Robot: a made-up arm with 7 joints.
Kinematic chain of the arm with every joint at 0, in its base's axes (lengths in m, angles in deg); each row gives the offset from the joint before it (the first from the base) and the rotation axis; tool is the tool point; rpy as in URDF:
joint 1: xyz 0 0 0 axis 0.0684 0.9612 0.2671
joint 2: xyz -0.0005 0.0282 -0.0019 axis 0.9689 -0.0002 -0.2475
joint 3: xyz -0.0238 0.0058 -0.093 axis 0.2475 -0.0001 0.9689
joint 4: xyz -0.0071 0 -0.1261 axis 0.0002 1 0
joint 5: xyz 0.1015 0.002 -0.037 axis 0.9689 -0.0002 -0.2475
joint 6: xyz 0.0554 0 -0.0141 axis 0.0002 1 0
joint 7: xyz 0.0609 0 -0.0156 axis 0.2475 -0.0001 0.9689
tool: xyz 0 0 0 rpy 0 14.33 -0.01
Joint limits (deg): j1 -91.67..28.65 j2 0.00..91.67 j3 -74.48..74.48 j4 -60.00..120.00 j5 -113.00..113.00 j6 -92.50..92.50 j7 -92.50..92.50
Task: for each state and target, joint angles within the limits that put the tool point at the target. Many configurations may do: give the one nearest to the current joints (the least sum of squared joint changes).
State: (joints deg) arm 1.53 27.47 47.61 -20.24 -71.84 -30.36 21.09
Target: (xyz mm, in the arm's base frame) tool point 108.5 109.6 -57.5
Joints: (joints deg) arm 8.93 17.13 16.65 -58.54 -65.00 -24.19 21.09
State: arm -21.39 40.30 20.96 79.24 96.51 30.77 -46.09
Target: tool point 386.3 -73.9 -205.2
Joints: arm -63.04 0.00 -13.64 61.99 97.67 11.15 -46.09
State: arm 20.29 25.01 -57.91 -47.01 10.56 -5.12 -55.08
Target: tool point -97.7 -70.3 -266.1
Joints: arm 28.65 30.50 -67.94 -14.98 10.33 3.16 -55.08
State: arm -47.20 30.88 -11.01 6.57 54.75 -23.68 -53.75
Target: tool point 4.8 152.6 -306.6
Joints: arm 18.10 58.01 -35.00 5.73 56.43 -38.06 -53.75
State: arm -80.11 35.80 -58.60 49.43 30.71 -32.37 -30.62
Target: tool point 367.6 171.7 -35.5
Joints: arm -75.25 67.72 -55.35 39.66 29.13 -44.24 -30.62
